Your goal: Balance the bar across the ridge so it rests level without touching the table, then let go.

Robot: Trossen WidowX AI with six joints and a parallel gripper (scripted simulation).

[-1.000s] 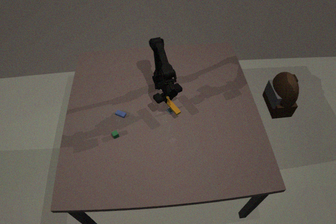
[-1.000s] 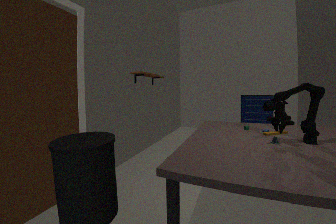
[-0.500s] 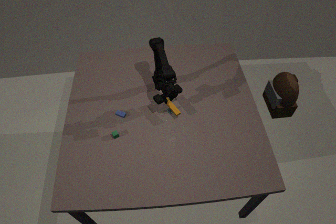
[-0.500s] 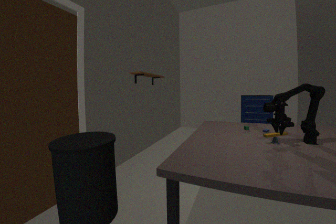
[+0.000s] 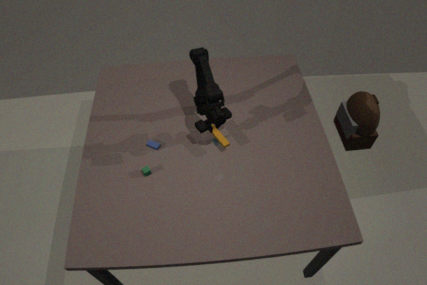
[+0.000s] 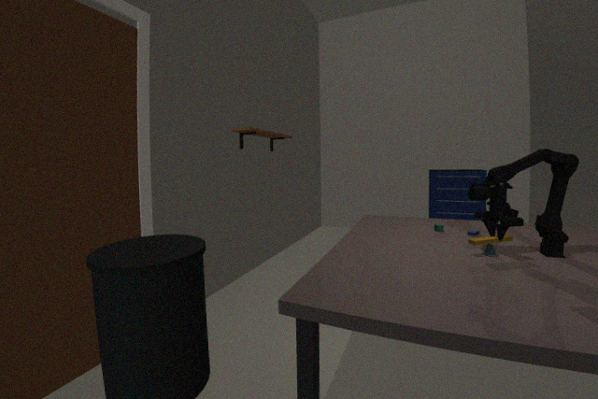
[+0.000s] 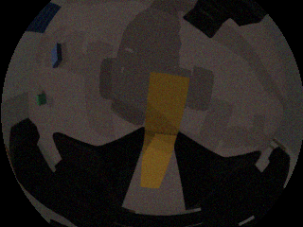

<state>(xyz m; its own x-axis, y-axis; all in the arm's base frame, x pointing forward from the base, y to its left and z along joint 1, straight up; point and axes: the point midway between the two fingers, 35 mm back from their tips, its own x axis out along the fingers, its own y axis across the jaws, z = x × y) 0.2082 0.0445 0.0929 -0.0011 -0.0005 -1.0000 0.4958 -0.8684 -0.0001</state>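
Now: gripper tip 2 cm short of the yellow bar and 1 cm to the right of it. From my gripper tip the other things lie so: blue flat block (3 cm ahead, 31 cm to the right, 5 cm below); then green cube (19 cm ahead, 34 cm to the right, 4 cm below).
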